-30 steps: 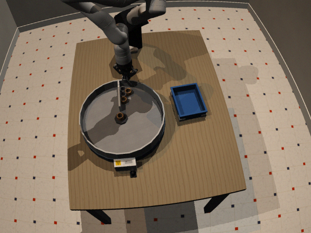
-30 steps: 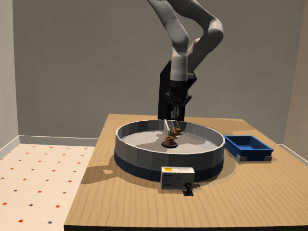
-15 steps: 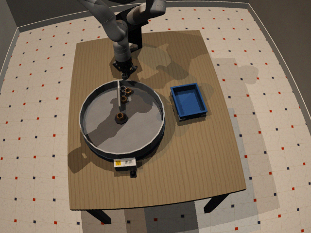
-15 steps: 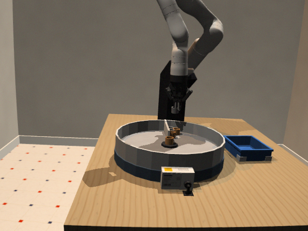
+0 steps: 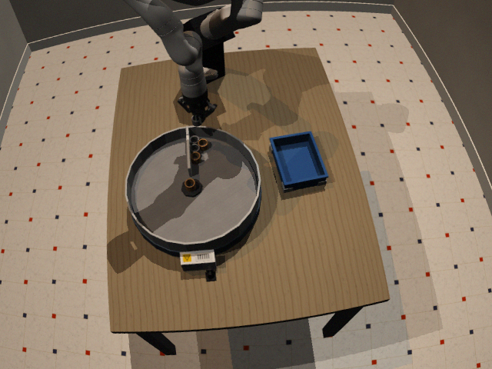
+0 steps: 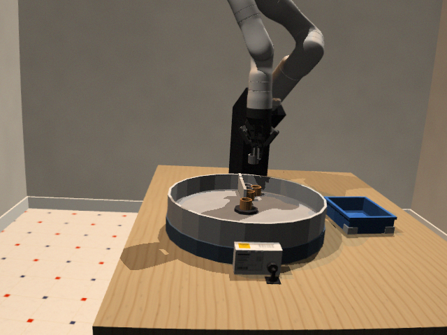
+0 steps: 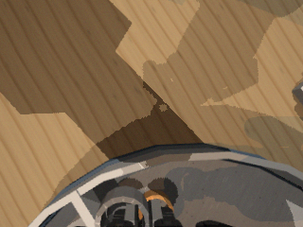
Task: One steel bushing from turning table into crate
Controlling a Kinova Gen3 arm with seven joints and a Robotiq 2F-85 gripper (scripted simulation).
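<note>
My hand is 32 cm to the right of the blue crate and 15 cm above it. Also, from my hand: turning table: 18 cm ahead, 1 cm to the left, 12 cm below.
</note>
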